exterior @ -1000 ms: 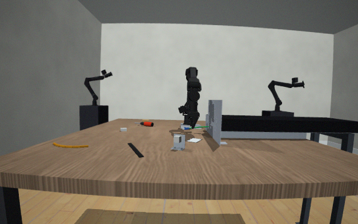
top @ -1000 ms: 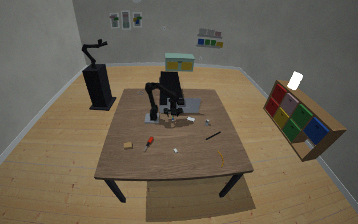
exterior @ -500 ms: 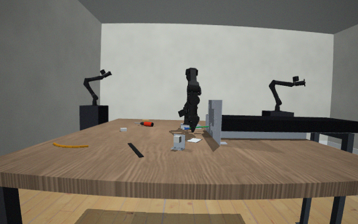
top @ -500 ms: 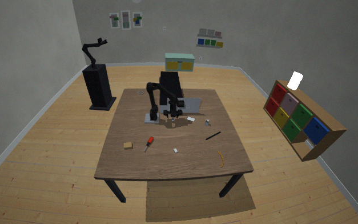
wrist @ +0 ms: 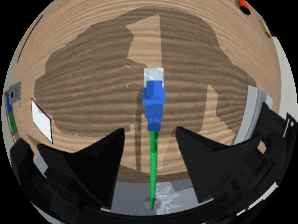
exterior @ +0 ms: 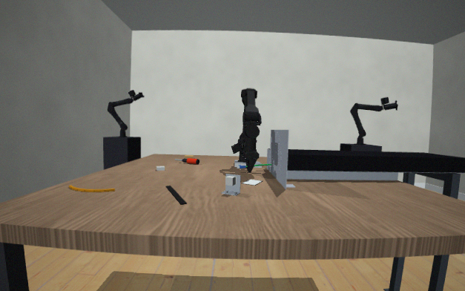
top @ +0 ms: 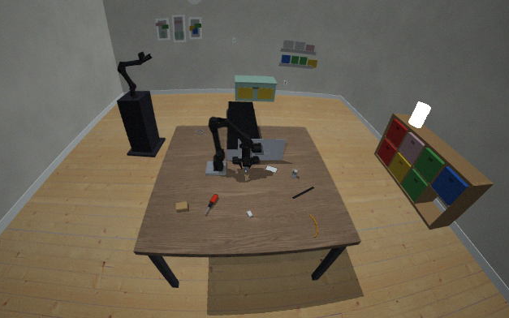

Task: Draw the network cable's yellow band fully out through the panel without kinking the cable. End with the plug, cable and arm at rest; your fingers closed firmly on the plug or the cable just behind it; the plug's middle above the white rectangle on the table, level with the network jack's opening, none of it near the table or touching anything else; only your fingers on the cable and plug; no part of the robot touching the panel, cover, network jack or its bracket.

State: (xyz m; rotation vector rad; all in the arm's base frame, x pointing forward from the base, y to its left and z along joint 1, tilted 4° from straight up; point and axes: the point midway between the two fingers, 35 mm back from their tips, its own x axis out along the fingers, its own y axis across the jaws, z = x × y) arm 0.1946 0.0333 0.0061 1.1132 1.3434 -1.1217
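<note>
Now: the white rectangle 20 cm ahead of my hand, 2 cm to the left of it and 4 cm below it. Round my hand: blue plug (4 cm to the right, 1 cm below); network jack (36 cm ahead, 5 cm to the right); grey upright panel (15 cm ahead, 12 cm to the left, 6 cm above).
</note>
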